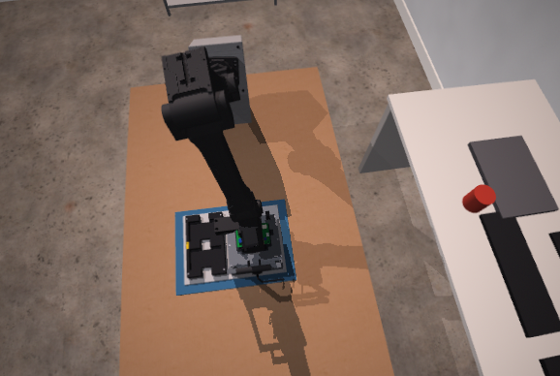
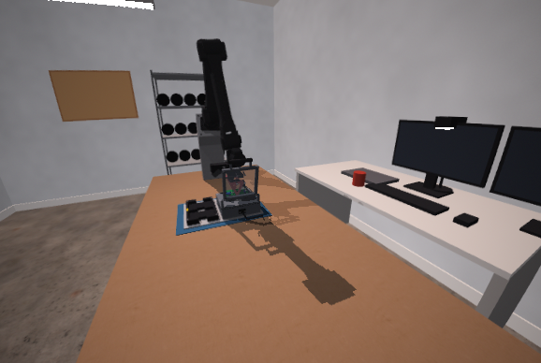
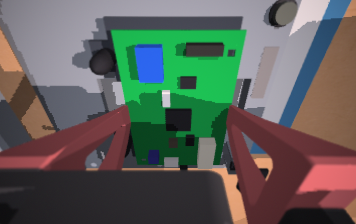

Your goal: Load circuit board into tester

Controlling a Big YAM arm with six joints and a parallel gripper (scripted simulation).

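The green circuit board is right at my hand. Round my hand: clear lid (13 cm ahead, 10 cm above, 2 cm to the left).
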